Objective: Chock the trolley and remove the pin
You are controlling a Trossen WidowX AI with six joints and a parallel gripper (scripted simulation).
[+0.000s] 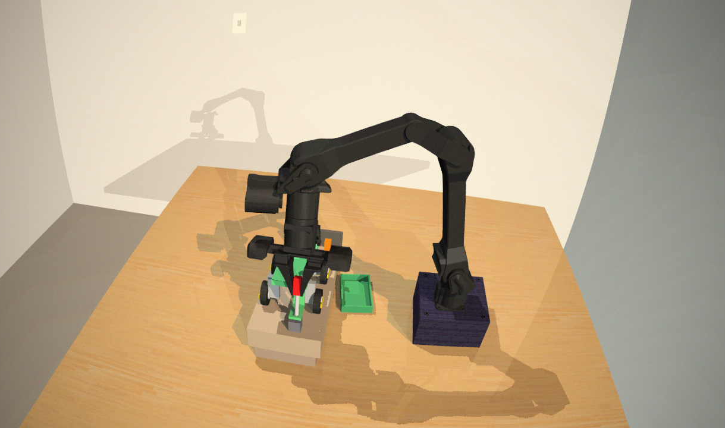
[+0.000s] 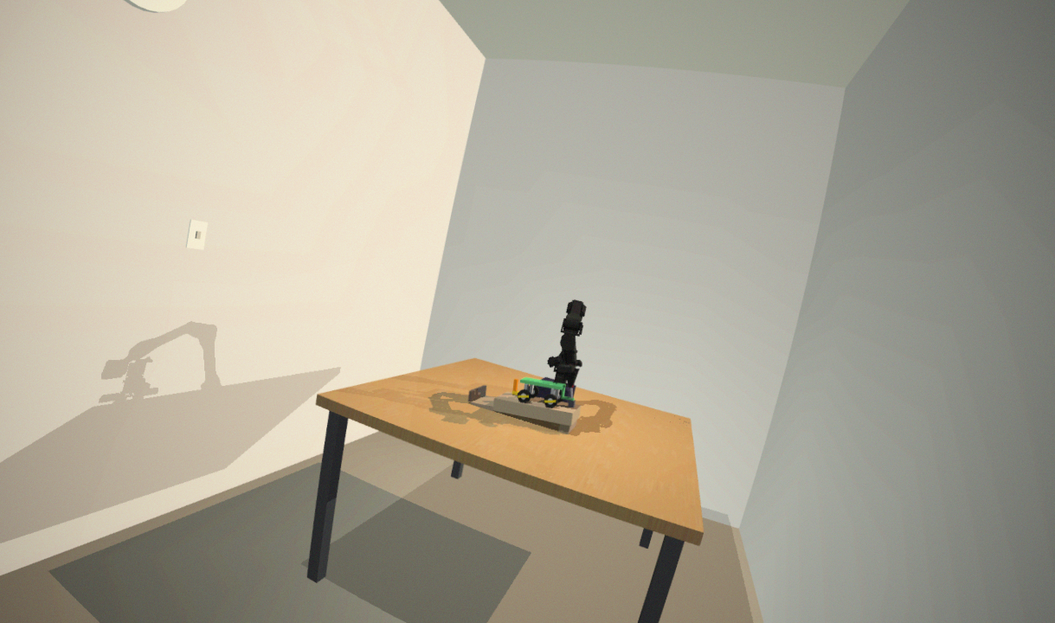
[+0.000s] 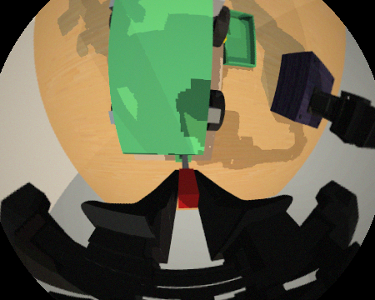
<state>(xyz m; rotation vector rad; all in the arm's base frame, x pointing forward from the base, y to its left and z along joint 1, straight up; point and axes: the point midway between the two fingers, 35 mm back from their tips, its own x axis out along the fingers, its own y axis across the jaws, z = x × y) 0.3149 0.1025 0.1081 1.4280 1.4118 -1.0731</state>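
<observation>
The green tray is 110 mm behind my gripper tip, 200 mm to the right of it and 170 mm below it. The rest, counted from my gripper tip: yellow chock 30 mm behind, 220 mm to the right, 80 mm below; then red-headed stop pin right at my gripper tip; then green-topped trolley 20 mm ahead, 110 mm to the right, 50 mm below.
</observation>
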